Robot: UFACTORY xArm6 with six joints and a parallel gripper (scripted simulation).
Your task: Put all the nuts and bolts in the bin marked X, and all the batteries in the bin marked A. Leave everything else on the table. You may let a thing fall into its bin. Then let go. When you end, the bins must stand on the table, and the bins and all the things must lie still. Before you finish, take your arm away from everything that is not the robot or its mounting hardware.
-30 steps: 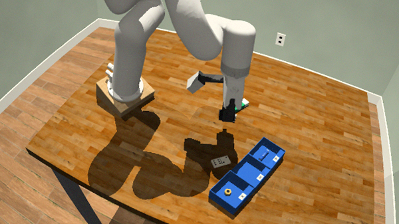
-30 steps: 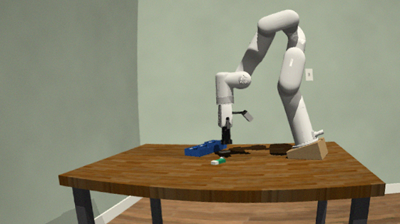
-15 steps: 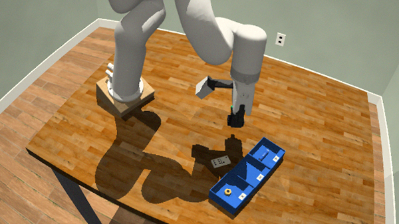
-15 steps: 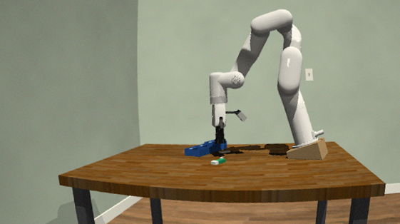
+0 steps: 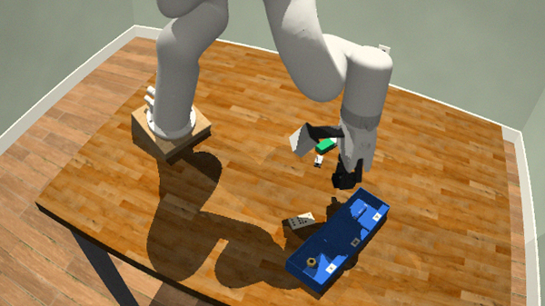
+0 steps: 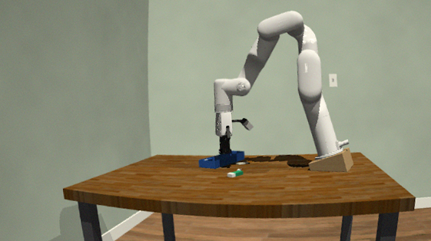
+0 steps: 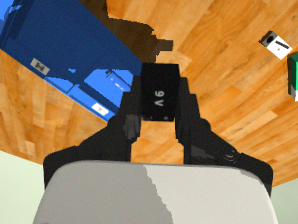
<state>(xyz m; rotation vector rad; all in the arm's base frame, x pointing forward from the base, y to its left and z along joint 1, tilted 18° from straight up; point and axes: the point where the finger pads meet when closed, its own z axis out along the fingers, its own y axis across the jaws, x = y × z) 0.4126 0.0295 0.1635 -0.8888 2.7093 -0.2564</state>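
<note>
Now: the blue battery 6 cm ahead of my hand, 1 cm to the right of it and 7 cm below it. Round my hand: black block battery (1 cm ahead, 1 cm below); blue bin (5 cm ahead, 10 cm to the right, 6 cm below); white domino (5 cm behind, 9 cm to the right, 8 cm below).
</note>
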